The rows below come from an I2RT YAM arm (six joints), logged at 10 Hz.
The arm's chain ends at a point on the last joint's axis. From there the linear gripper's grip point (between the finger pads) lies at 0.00 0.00 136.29 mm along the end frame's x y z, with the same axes.
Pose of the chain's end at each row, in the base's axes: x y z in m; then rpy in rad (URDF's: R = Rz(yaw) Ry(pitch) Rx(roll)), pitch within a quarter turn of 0, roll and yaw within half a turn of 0:
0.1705 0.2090 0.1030 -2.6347 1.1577 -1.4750
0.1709 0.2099 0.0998 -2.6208 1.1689 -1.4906
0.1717 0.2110 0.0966 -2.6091 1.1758 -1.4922
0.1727 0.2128 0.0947 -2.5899 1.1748 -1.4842
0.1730 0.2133 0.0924 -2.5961 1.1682 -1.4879
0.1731 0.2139 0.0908 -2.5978 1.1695 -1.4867
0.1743 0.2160 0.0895 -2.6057 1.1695 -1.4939
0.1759 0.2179 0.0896 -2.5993 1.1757 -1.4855
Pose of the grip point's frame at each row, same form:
0.2259 0.3240 0.0552 -2.6347 1.1577 -1.4750
0.2298 0.3238 0.0536 -2.6208 1.1689 -1.4906
0.2322 0.3245 0.0514 -2.6091 1.1758 -1.4922
0.2346 0.3257 0.0499 -2.5899 1.1748 -1.4842
0.2346 0.3260 0.0468 -2.5961 1.1682 -1.4879
0.2343 0.3268 0.0452 -2.5978 1.1695 -1.4867
0.2354 0.3289 0.0437 -2.6057 1.1695 -1.4939
0.2368 0.3312 0.0447 -2.5993 1.1757 -1.4855

